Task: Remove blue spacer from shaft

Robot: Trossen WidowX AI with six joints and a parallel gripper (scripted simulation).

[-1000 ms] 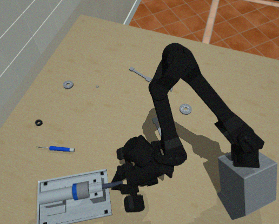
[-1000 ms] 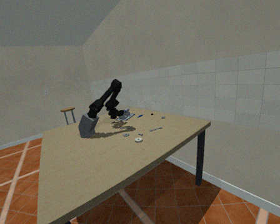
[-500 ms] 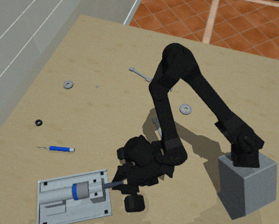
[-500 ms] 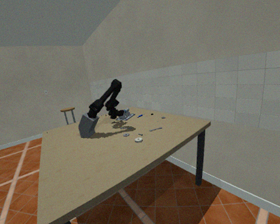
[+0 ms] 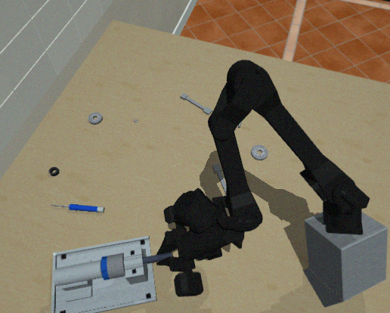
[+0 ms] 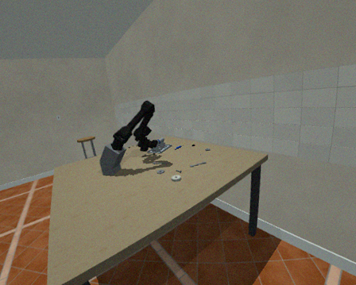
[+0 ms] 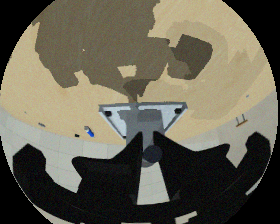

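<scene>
Right now the dark shaft is 70 mm ahead of my hand and 30 mm to the left of it. Also, from my hand: grey spacer (100 mm ahead, 40 mm to the left); blue spacer (120 mm ahead, 50 mm to the left).
</scene>
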